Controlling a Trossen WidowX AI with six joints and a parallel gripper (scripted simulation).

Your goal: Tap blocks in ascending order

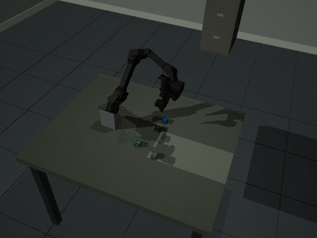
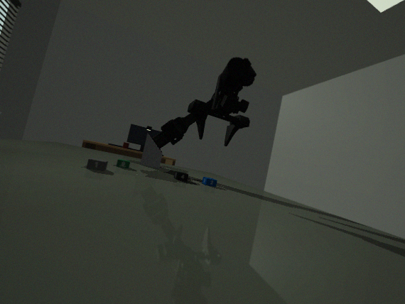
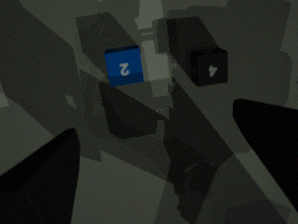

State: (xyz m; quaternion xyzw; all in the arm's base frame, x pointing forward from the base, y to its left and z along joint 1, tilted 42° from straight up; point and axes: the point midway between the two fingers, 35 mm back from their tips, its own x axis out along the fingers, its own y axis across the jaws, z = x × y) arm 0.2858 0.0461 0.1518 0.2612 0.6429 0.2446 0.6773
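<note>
My gripper tip is now 50 mm short of the grey block marked 1, 280 mm to the left of it and 110 mm above it. The rest, counted from my gripper tip: green block: 70 mm behind, 230 mm to the right, 110 mm below; blue block marked 2: 10 mm to the left, 110 mm below; black block marked 4: 10 mm behind, 70 mm to the right, 110 mm below.
</note>
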